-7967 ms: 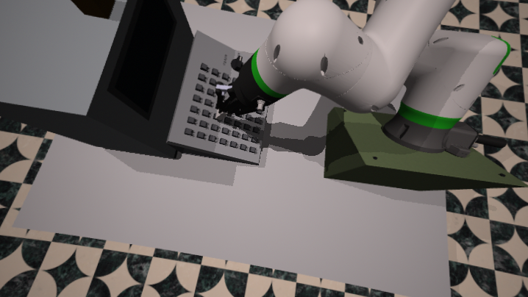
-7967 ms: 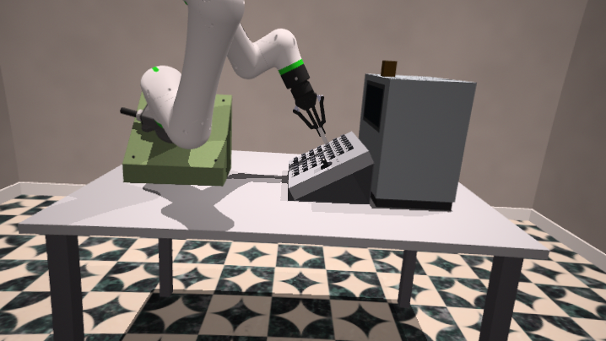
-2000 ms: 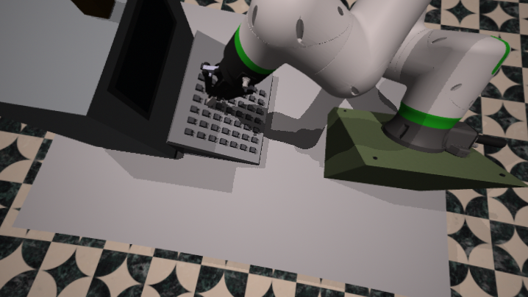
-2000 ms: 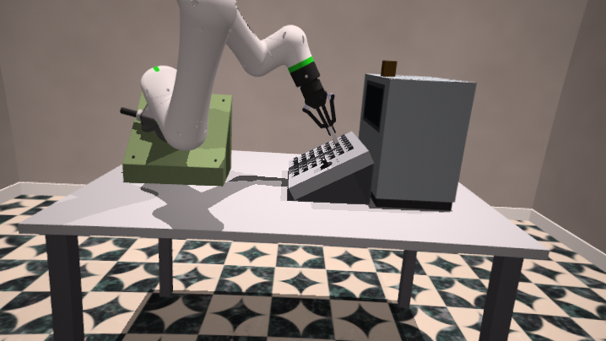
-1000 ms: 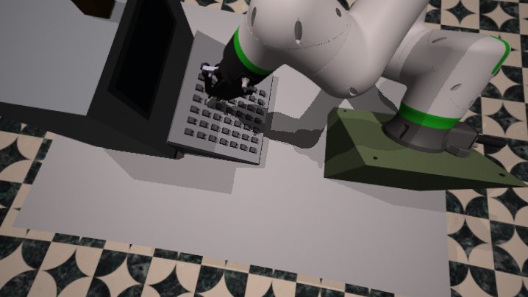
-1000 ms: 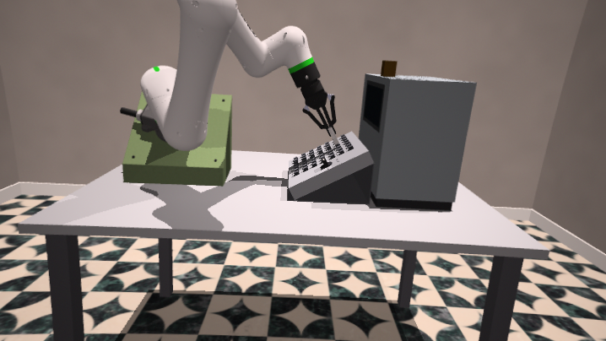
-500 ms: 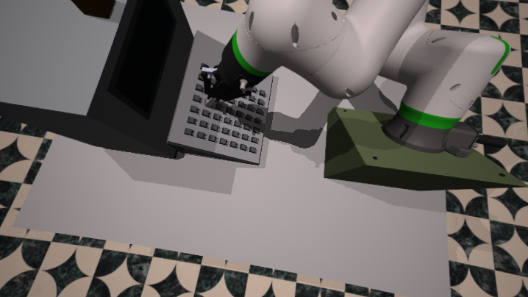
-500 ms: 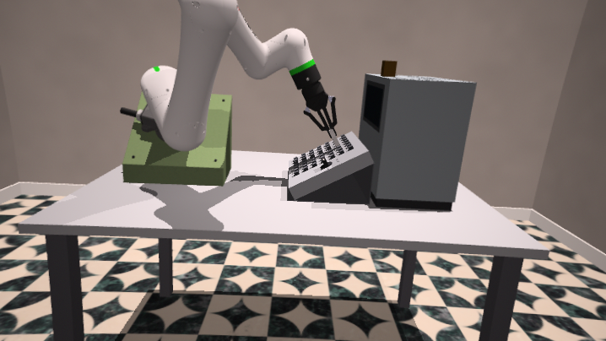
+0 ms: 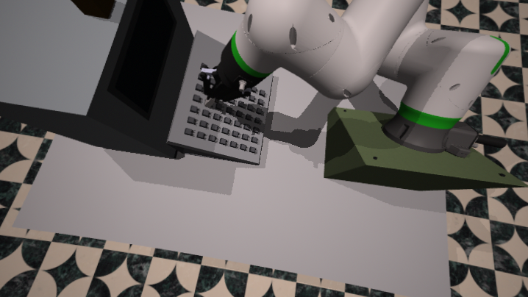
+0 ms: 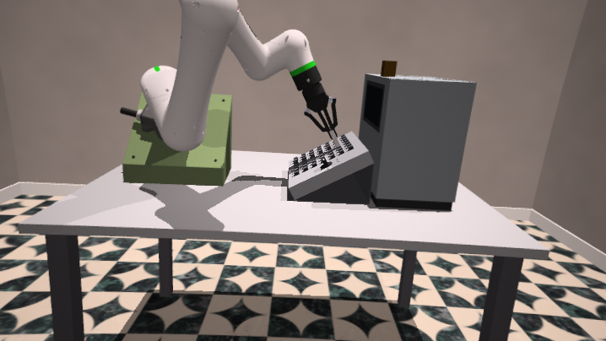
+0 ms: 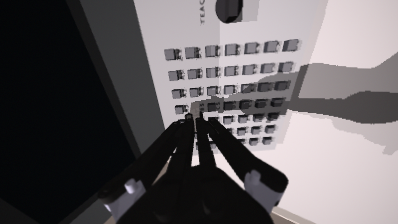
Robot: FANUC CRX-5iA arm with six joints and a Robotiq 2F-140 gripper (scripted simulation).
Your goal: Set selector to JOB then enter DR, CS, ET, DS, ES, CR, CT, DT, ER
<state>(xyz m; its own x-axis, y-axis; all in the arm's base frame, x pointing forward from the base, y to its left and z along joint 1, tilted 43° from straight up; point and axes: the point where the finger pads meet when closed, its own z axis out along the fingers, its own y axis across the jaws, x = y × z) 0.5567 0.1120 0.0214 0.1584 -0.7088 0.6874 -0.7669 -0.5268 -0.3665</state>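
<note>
My hand is 8 cm above the key, 7 cm past it and 1 cm to the left of it. Also, from my hand: black selector knob 17 cm to the right, 5 cm below, 2 cm behind; then grey keypad 10 cm below, 5 cm to the right, 1 cm behind.
</note>
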